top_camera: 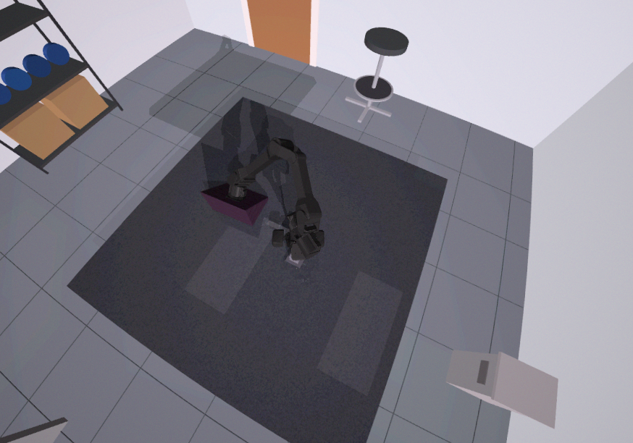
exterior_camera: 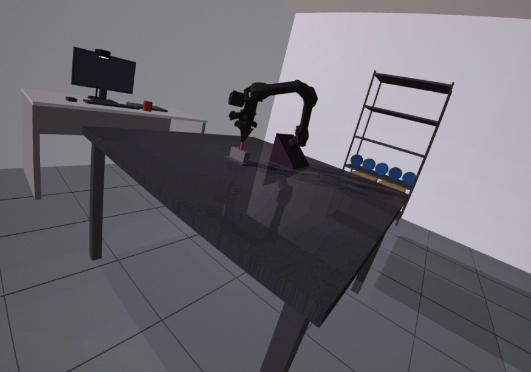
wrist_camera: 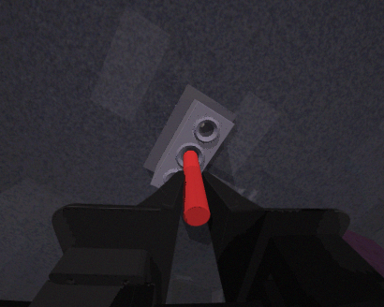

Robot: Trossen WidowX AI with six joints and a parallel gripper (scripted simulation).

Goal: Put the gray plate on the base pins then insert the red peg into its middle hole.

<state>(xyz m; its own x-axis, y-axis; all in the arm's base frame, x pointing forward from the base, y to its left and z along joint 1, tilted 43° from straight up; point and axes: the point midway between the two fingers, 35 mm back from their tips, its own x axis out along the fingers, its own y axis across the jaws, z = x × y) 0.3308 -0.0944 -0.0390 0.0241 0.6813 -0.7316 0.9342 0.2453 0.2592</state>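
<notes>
The red peg is right at my gripper tip. The rest, counted from my gripper tip: flat base 9 cm below; then gray plate 5 cm below.
</notes>
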